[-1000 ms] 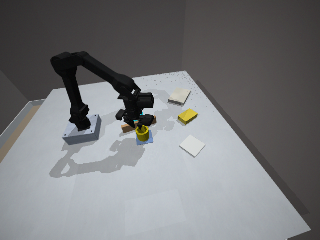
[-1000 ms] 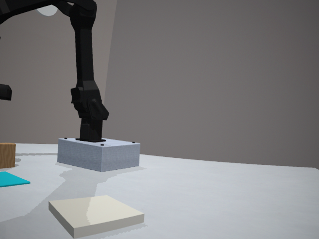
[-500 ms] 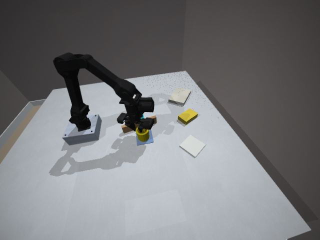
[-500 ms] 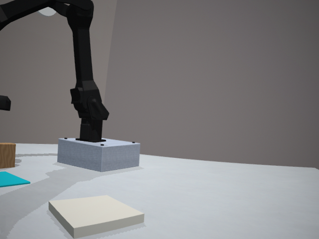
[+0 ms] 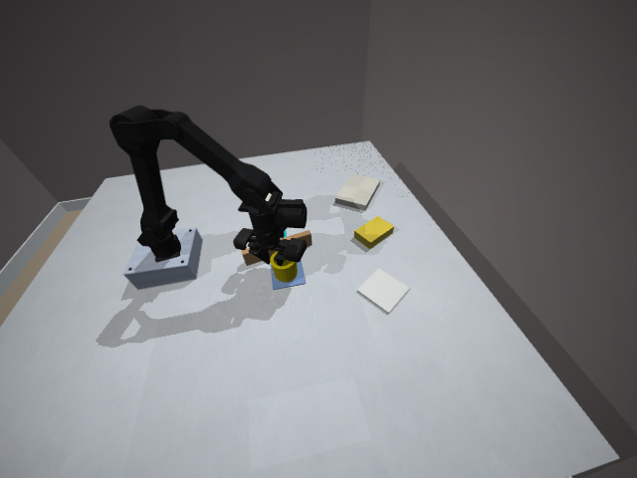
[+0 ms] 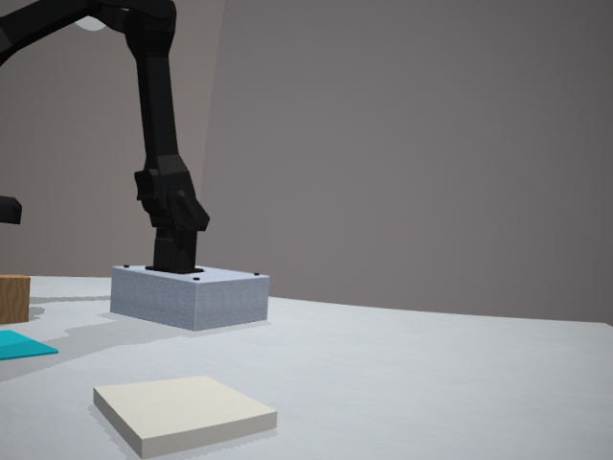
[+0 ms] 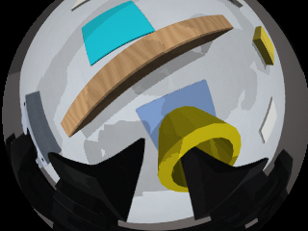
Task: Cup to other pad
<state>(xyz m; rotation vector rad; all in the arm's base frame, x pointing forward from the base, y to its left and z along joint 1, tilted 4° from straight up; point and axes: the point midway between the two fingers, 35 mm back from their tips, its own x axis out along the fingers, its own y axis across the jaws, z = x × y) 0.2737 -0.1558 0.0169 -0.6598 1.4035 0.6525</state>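
Now: the blue pad 5 cm below my gripper tip, 3 cm ahead of it and 2 cm to the right of it. The rest, counted from my gripper tip: cyan pad (16 cm to the left, 5 cm below, 3 cm ahead); yellow cup (2 cm to the right, 2 cm ahead); wooden bar (7 cm to the left, 3 cm ahead, 2 cm below).
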